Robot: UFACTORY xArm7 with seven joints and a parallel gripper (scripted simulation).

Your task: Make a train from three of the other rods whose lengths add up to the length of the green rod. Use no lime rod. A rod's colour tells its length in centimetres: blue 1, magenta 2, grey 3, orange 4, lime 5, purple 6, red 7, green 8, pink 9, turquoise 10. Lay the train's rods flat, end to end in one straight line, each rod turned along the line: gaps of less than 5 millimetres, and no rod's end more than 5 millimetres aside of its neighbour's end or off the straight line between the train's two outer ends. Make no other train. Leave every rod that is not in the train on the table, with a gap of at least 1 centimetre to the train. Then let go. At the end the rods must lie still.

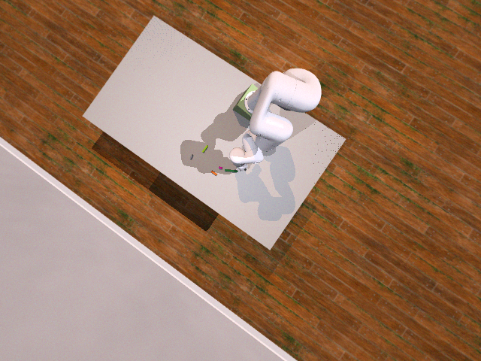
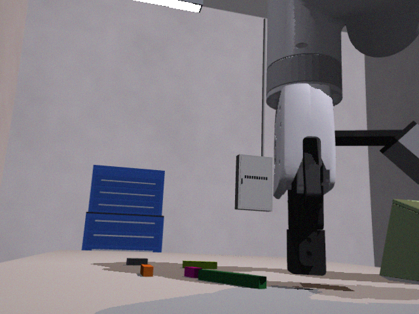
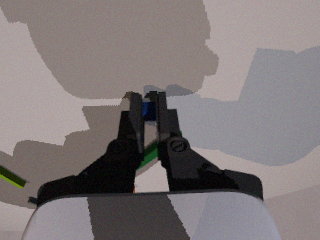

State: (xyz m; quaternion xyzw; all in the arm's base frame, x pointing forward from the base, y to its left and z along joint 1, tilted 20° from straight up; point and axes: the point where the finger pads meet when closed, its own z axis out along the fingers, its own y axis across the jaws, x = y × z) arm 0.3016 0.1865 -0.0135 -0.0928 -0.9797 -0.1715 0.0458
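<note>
The grey rod is 25 cm to the right of my hand, 17 cm ahead of it and 3 cm below it. The rest, counted from my hand: magenta rod 10 cm ahead, 8 cm to the right, 3 cm below; then blue rod 2 cm below; then green rod 7 cm ahead, 3 cm below, 2 cm to the right.
</note>
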